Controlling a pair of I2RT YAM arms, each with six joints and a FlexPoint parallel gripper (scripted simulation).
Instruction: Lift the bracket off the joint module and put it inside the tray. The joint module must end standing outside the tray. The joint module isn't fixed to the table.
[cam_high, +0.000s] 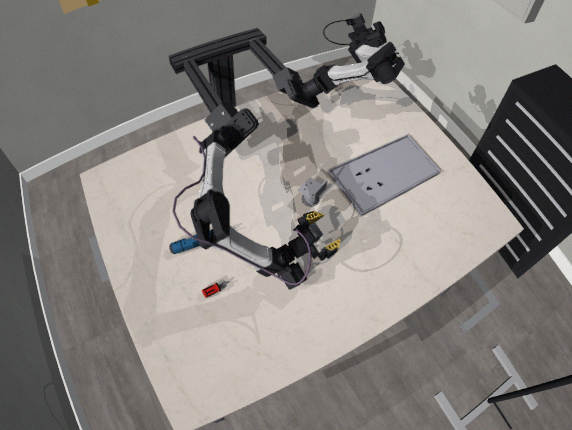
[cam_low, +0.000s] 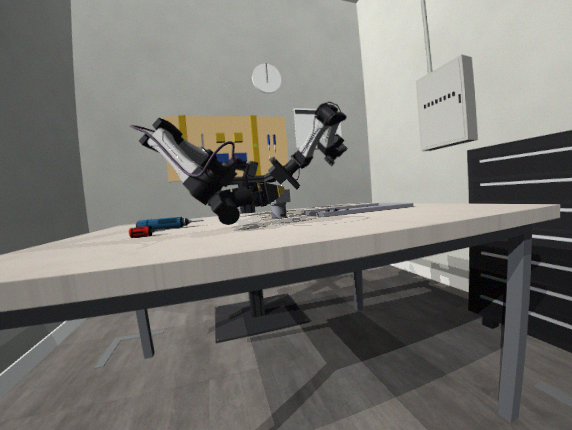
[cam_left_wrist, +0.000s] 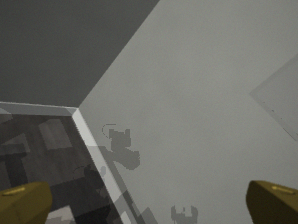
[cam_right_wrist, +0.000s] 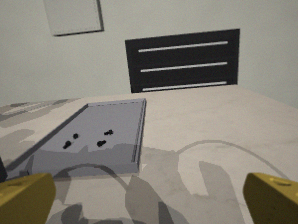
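Note:
Now: left hand 340 mm short of the grey L-shaped bracket, 640 mm to the left of it and 250 mm above it. From my left hand the other things lie so: grey tray (440 mm ahead, 330 mm to the right, 310 mm below); red tool (400 mm ahead, 1110 mm to the right, 300 mm below); round grey joint module (340 mm ahead, 640 mm to the right, 290 mm below).

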